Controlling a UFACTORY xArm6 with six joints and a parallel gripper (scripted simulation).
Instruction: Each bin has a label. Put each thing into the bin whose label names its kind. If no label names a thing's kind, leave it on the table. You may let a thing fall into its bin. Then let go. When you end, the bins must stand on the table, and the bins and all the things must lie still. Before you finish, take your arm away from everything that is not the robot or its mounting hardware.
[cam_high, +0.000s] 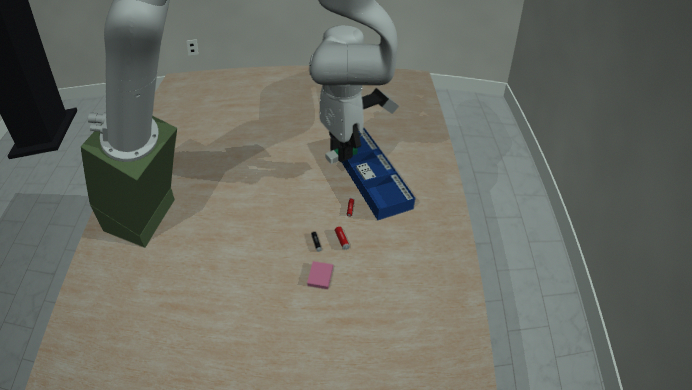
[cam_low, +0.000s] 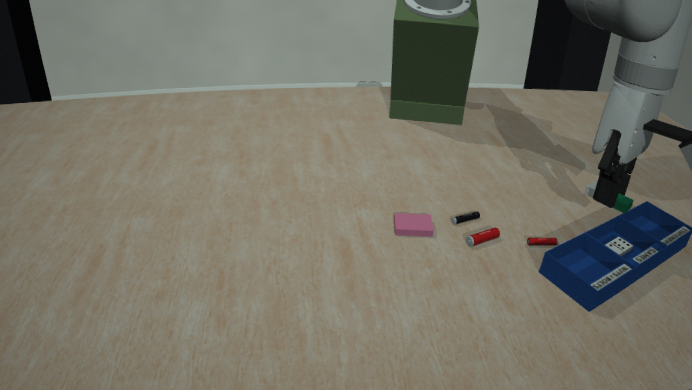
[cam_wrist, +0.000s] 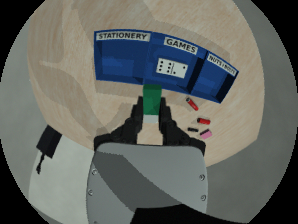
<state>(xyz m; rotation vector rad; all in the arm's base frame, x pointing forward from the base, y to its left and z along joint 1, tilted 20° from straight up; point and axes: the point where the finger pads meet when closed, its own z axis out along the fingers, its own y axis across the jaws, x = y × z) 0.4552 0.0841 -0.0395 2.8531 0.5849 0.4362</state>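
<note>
My hand is 8 cm past the pink eraser, 26 cm to the left of it and 7 cm above it. The rest, counted from my hand: blue bin 6 cm ahead, 1 cm to the right, 6 cm below; then white domino 5 cm ahead, 1 cm to the right, 6 cm below; then green-and-white eraser 1 cm behind, 2 cm below.
</note>
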